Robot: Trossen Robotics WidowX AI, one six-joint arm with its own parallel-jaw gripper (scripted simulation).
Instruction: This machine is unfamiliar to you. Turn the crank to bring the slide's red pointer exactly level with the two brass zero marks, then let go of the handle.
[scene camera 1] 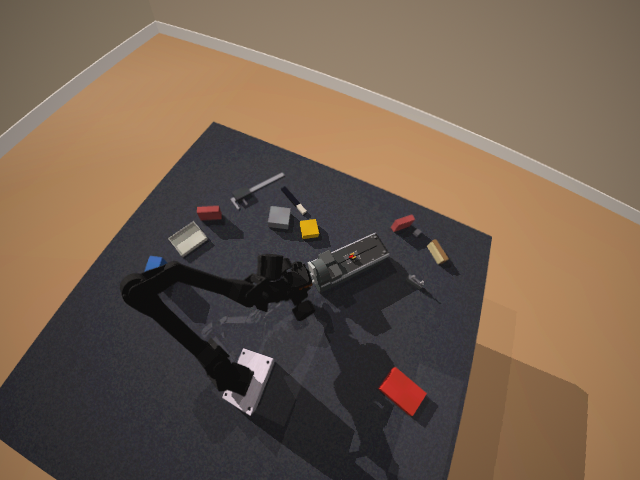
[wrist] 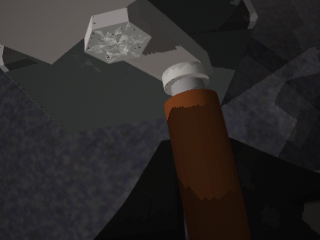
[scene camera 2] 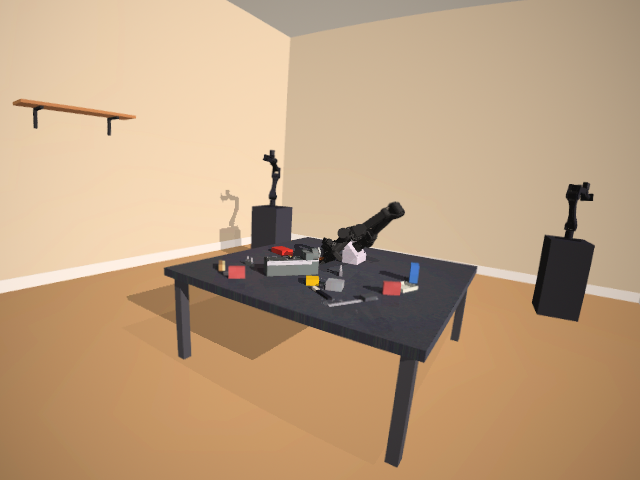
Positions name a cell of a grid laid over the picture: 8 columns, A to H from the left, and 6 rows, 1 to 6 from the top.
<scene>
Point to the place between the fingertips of my gripper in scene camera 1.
At D4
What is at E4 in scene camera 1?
A grey slide machine.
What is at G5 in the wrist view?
My gripper.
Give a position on a white tray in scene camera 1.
At C3
</scene>
